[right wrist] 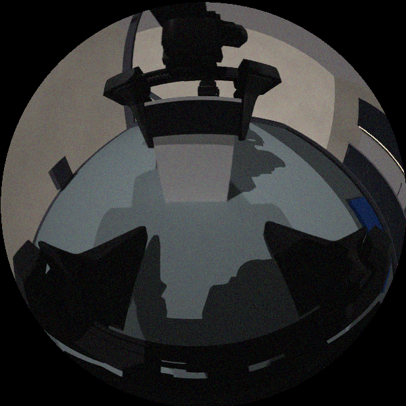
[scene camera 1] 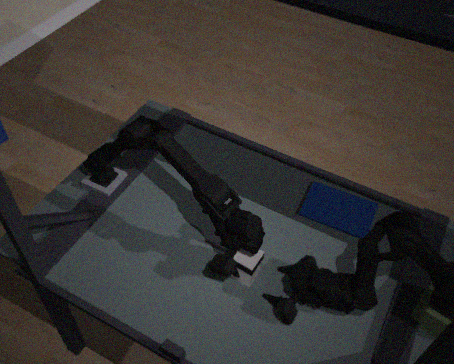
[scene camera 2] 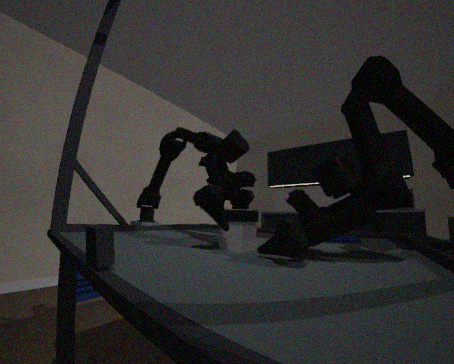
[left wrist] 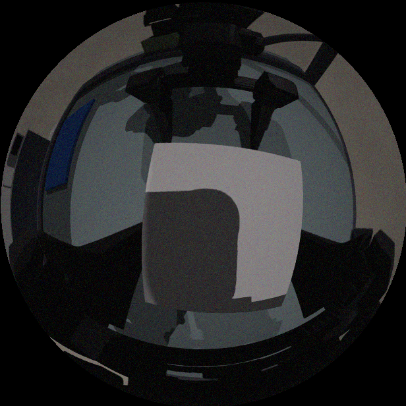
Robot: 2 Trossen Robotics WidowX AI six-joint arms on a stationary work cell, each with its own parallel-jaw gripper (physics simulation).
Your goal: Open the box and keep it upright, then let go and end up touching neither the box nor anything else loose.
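Where they show: left gripper, between the fingertips: (scene camera 1: 245, 263) (scene camera 2: 238, 228); right gripper, between the fingertips: (scene camera 1: 270, 281) (scene camera 2: 268, 247); left arm's base, origin of its link: (scene camera 1: 104, 177) (scene camera 2: 146, 221); right arm's base, origin of its link: (scene camera 1: 446, 304).
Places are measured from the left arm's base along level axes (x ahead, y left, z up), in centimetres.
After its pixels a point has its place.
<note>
The box (scene camera 1: 249, 257) (scene camera 2: 242, 237) (left wrist: 270, 200) (right wrist: 194, 172) stands upright on the table, with a pale body, a dark band near the top and a pale lid that looks closed. My left gripper (scene camera 1: 248, 261) {x 52.6, y -8.0, z 1.5 cm} (left wrist: 215, 228) points down over the box, open, with a finger at either side of the lid; whether the fingers touch it I cannot tell. My right gripper (scene camera 1: 272, 282) {x 60.4, y -7.9, z -2.2 cm} (right wrist: 206, 230) is open and empty, low over the table, facing the box's banded side and apart from it. The left gripper hides part of the box in scene camera 1.
A blue flat panel (scene camera 1: 340, 209) {x 69.5, y 25.5, z -2.6 cm} (left wrist: 70, 145) (right wrist: 365, 212) lies by the table's far edge in scene camera 1. A dark block (scene camera 1: 172, 350) {x 47.6, y -37.4, z 2.2 cm} (scene camera 2: 100, 247) {x 49.8, y -37.4, z -0.2 cm} sits on the near edge of the table (scene camera 1: 150, 295) {x 33.5, y -25.9, z -3.4 cm}. A dark frame post (scene camera 2: 65, 200) {x 5.6, y -33.5, z 6.4 cm} rises at the left in scene camera 2.
</note>
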